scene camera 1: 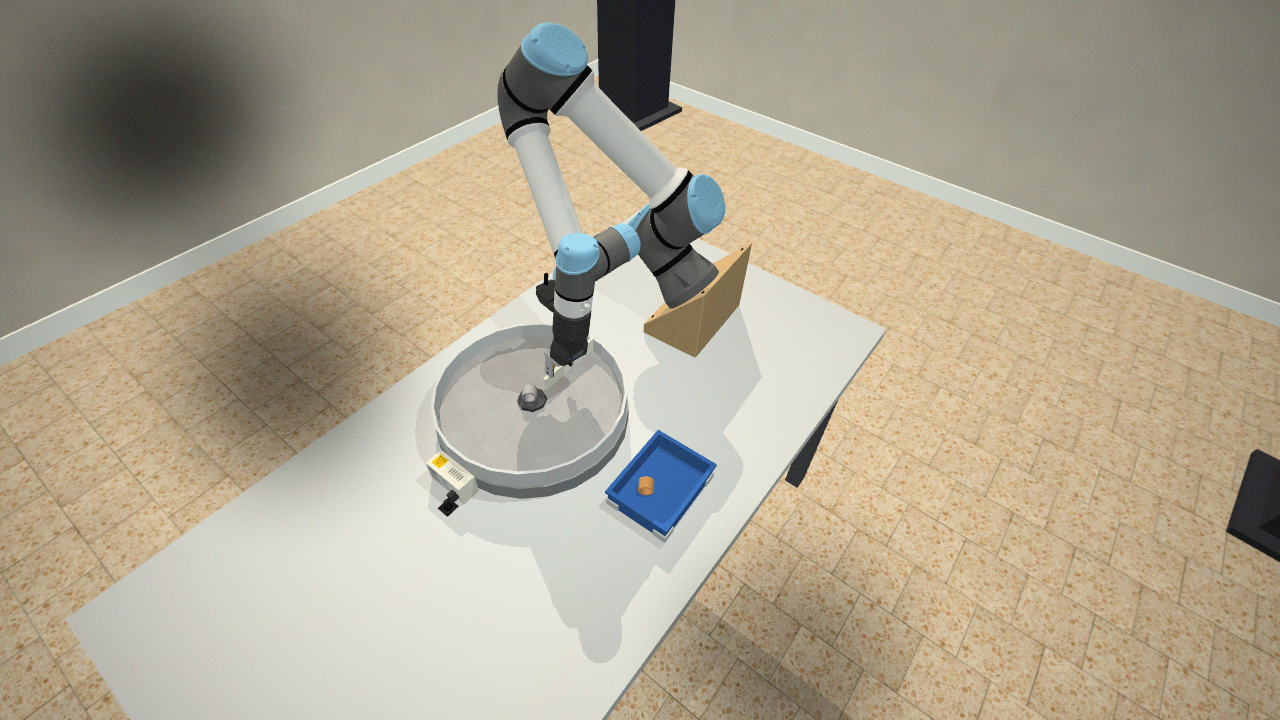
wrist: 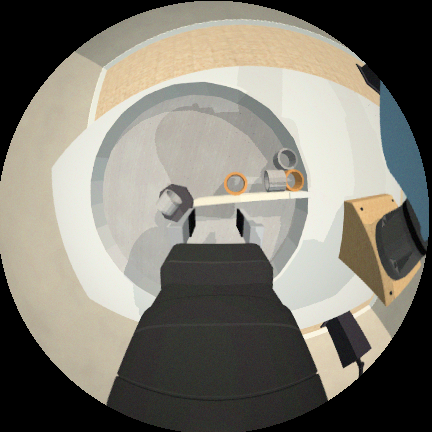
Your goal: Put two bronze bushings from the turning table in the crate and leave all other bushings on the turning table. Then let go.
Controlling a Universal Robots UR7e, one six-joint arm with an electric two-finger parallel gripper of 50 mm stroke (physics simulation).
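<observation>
The turning table carries bushings. In the wrist view, an upright bronze bushing stands beside the pale bar. A grey bushing lies on its side between it and another bronze bushing near the wall. Another grey bushing is just beyond. A grey bushing rests tilted on the dark hub. The blue crate holds one bronze bushing. My gripper is open and empty above the turning table, across the bar from the bushings in the wrist view.
The turning table has a raised grey wall. The pale bar runs from near the hub to that wall. A white box with a yellow label sits beside the turning table. A wooden wedge mount stands at the arm's base.
</observation>
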